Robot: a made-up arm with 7 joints. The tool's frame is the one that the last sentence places.
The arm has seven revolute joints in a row. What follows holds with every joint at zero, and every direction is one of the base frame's. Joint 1 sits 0.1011 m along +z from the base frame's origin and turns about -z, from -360 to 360 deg. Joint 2 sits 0.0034 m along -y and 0.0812 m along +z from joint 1 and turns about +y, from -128.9 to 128.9 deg. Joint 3 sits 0.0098 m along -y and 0.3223 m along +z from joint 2 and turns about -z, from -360 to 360 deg. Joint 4 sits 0.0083 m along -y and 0.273 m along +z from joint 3 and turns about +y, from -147.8 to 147.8 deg. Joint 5 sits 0.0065 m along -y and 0.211 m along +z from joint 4 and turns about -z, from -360 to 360 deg. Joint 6 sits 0.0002 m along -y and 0.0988 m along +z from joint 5 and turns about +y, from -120.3 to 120.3 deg. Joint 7 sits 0.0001 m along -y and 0.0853 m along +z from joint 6 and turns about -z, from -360 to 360 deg. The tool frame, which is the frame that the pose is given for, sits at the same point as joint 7; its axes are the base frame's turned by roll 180, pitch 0 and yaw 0 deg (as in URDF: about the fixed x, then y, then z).
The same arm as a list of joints. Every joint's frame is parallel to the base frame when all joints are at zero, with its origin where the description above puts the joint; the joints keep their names.
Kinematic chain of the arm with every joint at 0, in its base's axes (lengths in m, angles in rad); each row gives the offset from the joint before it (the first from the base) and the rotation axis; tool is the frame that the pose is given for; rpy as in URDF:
joint 1: xyz 0.0000 0.0000 0.1011 axis -z
joint 2: xyz 0.0000 -0.0034 0.0812 axis +y
joint 3: xyz 0.0000 -0.0098 0.3223 axis -z
joint 4: xyz 0.0000 -0.0083 0.2730 axis +y
joint 5: xyz 0.0000 -0.0065 0.2110 axis -z
joint 6: xyz 0.0000 -0.0002 0.0988 axis +y
joint 7: xyz 0.0000 -0.0001 0.0853 axis -z
tool: xyz 0.0000 0.0000 0.0000 rpy 3.1416 0.0000 0.0000
Joint limits (rad, base to tool): -6.2832..6.2832 -2.2497..2.2497 -6.2832..6.2832 -2.5796..2.5796 -6.2832..6.2832 -2.0996..2.0996 -6.2832..6.2832

